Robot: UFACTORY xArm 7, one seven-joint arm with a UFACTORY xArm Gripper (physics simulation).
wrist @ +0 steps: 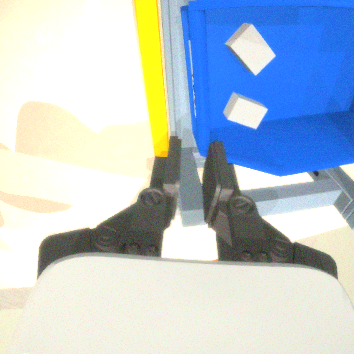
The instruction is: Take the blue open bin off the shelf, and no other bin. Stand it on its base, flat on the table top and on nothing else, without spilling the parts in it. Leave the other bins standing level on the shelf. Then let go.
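Places are measured from the arm's base along level axes (x ahead, y left, z up), in centimetres.
Pixels of known places: gripper, fingertip midpoint: (191, 157).
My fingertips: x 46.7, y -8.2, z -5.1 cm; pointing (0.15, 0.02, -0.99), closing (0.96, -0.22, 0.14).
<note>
For each thing: its middle in the pictures, then the offset to it from my fingertips. "pt": a spot on its surface instead.
- blue open bin, body centre: (314, 80) dy +2.8, dx +9.6, dz -2.9 cm
- grey shelf frame, surface spot: (300, 195) pt dy -4.6, dx +8.0, dz +1.1 cm
- yellow bar-like edge, surface spot: (151, 75) pt dy +5.0, dx -1.5, dz -0.8 cm
The blue open bin (300, 65) fills the upper right of the wrist view, with two pale blocks (250, 49) (245, 111) lying in it. Its near left corner is close to the right finger. My gripper (191, 157) is partly open, with a narrow gap between the fingers and nothing held. The fingertips are at the bin's near left corner; whether the right finger touches the bin cannot be told. The bin is over the grey shelf frame (300, 195).
A yellow bar-like edge (151, 75) runs down just left of the shelf's grey side rail, ending beside the left finger. The shelf's grey corner and front beam show below the bin. A pale surface with soft shadows lies at the left.
</note>
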